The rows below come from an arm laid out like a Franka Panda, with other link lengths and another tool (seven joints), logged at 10 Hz.
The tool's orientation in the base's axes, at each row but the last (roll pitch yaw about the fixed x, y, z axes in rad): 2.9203 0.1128 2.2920; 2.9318 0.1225 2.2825; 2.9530 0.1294 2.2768; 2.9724 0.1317 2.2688; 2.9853 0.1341 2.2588; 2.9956 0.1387 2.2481; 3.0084 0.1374 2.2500
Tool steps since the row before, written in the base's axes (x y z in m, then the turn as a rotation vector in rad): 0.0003 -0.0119 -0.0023 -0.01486 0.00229 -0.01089; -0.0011 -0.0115 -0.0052 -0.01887 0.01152 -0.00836; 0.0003 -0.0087 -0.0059 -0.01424 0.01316 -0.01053; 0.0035 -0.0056 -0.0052 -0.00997 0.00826 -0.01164; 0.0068 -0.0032 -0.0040 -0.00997 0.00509 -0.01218; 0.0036 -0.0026 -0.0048 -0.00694 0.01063 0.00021; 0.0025 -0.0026 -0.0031 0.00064 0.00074 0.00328
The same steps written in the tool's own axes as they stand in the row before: -0.0088 -0.0082 0.0016 0.01268 -0.01150 0.00717; -0.0073 -0.0094 0.0043 0.02191 -0.00781 0.00419; -0.0060 -0.0066 0.0056 0.02045 -0.00375 0.00739; -0.0058 -0.0019 0.0058 0.01415 -0.00396 0.00933; -0.0062 0.0024 0.0053 0.01180 -0.00608 0.00987; -0.0036 0.0004 0.0055 0.01248 0.00152 -0.00175; -0.0031 -0.0002 0.0036 -0.00028 0.00139 -0.00312
